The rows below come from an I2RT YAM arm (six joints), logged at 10 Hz.
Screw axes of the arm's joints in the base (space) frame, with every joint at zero. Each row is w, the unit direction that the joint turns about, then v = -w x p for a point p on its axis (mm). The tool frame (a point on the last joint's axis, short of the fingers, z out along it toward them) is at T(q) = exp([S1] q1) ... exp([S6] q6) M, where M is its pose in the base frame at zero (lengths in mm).
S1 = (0, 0, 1, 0, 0, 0)
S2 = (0, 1, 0, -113.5, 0, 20)
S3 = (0, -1, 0, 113.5, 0, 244)
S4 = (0, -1, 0, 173.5, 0, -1)
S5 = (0, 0, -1, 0, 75, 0)
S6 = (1, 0, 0, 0, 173.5, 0)
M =
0 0 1 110.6
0 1 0 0
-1 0 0 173.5
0 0 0 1
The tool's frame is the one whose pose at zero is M.
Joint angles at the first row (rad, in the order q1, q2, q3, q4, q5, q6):
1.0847 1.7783 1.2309 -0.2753 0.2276 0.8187
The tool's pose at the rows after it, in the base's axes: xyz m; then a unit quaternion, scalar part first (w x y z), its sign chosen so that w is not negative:
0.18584 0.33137 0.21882 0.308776 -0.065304 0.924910 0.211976
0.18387 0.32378 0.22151 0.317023 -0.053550 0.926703 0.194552
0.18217 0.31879 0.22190 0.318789 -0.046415 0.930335 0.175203
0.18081 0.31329 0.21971 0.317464 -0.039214 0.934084 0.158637
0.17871 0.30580 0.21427 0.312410 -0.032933 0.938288 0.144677
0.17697 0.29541 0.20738 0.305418 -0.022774 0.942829 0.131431
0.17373 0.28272 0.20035 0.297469 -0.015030 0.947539 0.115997
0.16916 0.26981 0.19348 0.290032 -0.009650 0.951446 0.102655
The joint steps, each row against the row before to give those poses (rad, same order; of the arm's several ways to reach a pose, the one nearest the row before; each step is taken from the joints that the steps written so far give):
0.0012 -0.0292 -0.0173 -0.0360 0.0554 0.0184
-0.0013 -0.0249 -0.0138 -0.0316 0.0393 0.0129
0.0004 -0.0109 -0.0029 -0.0405 0.0290 0.0117
-0.0020 -0.0093 -0.0119 -0.0293 0.0195 0.0135
-0.0038 -0.0134 -0.0298 -0.0158 0.0088 0.0136
-0.0094 -0.0195 -0.0424 -0.0102 0.0039 0.0182
-0.0096 -0.0274 -0.0509 -0.0139 0.0031 0.0140
-0.0071 -0.0314 -0.0551 -0.0090 0.0015 0.0108

